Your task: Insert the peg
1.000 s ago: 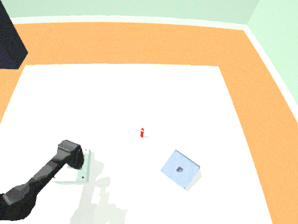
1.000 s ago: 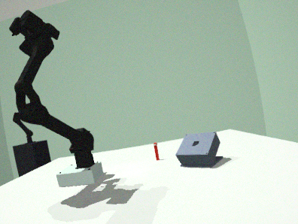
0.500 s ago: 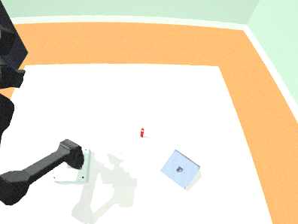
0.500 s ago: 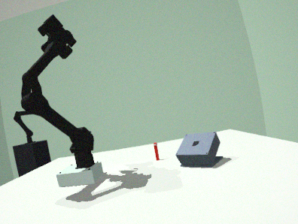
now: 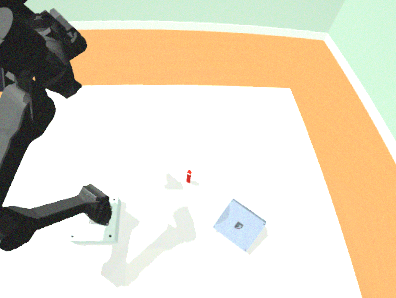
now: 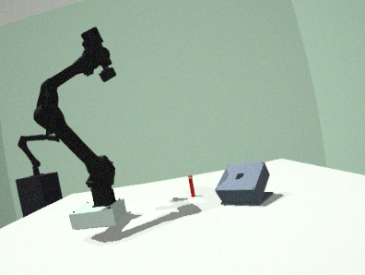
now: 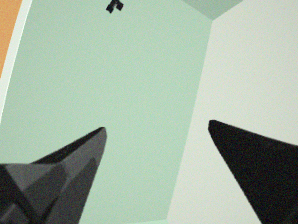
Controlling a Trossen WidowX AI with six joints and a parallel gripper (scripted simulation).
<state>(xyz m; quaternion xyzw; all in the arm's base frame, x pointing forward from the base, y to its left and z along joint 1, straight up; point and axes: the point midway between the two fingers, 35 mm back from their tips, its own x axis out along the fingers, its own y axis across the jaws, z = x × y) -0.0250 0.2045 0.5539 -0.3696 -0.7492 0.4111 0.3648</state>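
My gripper tip is 560 mm above the red peg, 320 mm short of it and 70 mm to the left of it. Round my gripper tip: sloped panel (550 mm below, 490 mm ahead, 240 mm to the right).
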